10 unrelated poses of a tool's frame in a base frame.
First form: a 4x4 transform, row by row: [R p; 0 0 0 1], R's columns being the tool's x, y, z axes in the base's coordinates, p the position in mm. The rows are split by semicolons.
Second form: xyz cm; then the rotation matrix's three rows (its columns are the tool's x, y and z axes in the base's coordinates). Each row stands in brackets. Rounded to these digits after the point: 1 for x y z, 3 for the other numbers.
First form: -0.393 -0.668 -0.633 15; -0.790 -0.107 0.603 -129; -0.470 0.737 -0.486 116; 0 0 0 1
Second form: [1.5 -12.9 11.6], [[-0.393 -0.668 -0.633], [-0.790 -0.107 0.603], [-0.470 0.737 -0.486]]
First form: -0.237 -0.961 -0.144 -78; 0.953 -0.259 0.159 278; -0.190 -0.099 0.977 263; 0 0 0 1
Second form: [-7.8 27.8 26.3], [[-0.237 -0.961 -0.144], [0.953 -0.259 0.159], [-0.190 -0.099 0.977]]
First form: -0.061 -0.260 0.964 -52; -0.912 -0.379 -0.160 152; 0.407 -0.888 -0.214 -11; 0 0 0 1
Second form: [-5.2 15.2 -1.1], [[-0.061 -0.260 0.964], [-0.912 -0.379 -0.160], [0.407 -0.888 -0.214]]
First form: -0.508 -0.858 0.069 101; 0.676 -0.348 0.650 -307; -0.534 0.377 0.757 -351; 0 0 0 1
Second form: [10.1 -30.7 -35.1], [[-0.508 -0.858 0.069], [0.676 -0.348 0.650], [-0.534 0.377 0.757]]
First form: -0.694 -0.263 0.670 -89; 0.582 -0.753 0.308 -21; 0.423 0.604 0.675 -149; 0 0 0 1
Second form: [-8.9 -2.1 -14.9], [[-0.694 -0.263 0.670], [0.582 -0.753 0.308], [0.423 0.604 0.675]]
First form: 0.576 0.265 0.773 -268; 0.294 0.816 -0.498 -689; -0.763 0.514 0.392 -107; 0 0 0 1
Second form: [-26.8 -68.9 -10.7], [[0.576 0.265 0.773], [0.294 0.816 -0.498], [-0.763 0.514 0.392]]
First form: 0.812 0.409 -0.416 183; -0.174 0.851 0.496 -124; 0.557 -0.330 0.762 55; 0 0 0 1
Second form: [18.3 -12.4 5.5], [[0.812 0.409 -0.416], [-0.174 0.851 0.496], [0.557 -0.330 0.762]]
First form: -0.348 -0.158 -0.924 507; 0.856 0.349 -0.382 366; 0.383 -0.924 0.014 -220; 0 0 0 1
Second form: [50.7 36.6 -22.0], [[-0.348 -0.158 -0.924], [0.856 0.349 -0.382], [0.383 -0.924 0.014]]
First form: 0.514 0.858 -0.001 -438; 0.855 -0.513 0.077 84; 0.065 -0.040 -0.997 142; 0 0 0 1
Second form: [-43.8 8.4 14.2], [[0.514 0.858 -0.001], [0.855 -0.513 0.077], [0.065 -0.040 -0.997]]
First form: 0.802 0.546 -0.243 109; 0.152 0.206 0.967 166; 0.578 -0.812 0.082 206; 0 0 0 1
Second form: [10.9 16.6 20.6], [[0.802 0.546 -0.243], [0.152 0.206 0.967], [0.578 -0.812 0.082]]
